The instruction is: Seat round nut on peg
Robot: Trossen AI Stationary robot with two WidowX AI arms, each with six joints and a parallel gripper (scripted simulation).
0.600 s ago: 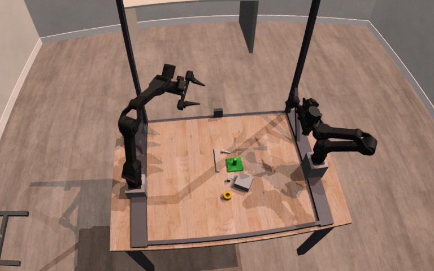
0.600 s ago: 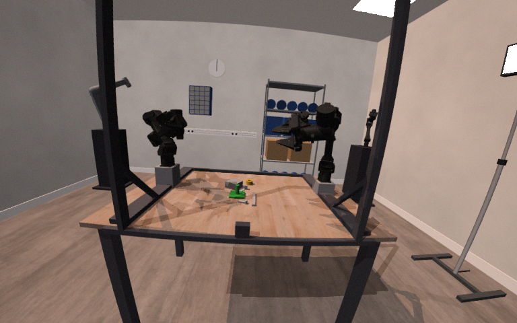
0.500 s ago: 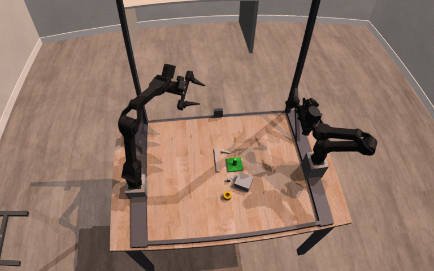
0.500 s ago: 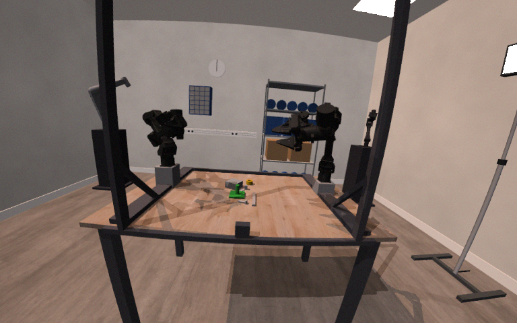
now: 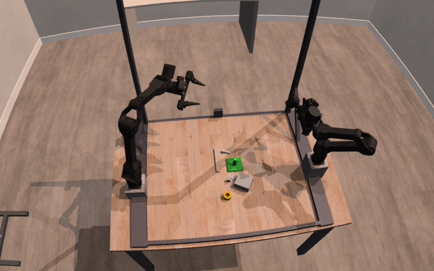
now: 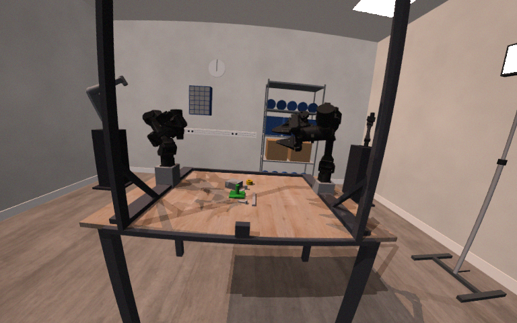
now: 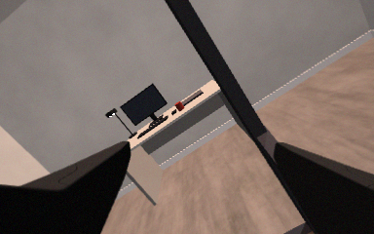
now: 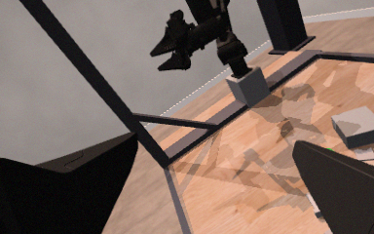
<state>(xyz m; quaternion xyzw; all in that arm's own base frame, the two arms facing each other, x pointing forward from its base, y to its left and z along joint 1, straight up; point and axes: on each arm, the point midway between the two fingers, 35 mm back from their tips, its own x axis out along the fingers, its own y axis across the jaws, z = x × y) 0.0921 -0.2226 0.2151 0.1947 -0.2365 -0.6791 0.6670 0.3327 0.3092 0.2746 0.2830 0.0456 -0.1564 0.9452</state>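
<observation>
The grey bolt is 4 cm ahead of my left hand, 36 cm to the right of it and 33 cm below it. From my left hand the other things lie so: grey bar 9 cm ahead, 41 cm to the right, 33 cm below; then grey block 24 cm ahead, 30 cm to the right, 31 cm below.
</observation>
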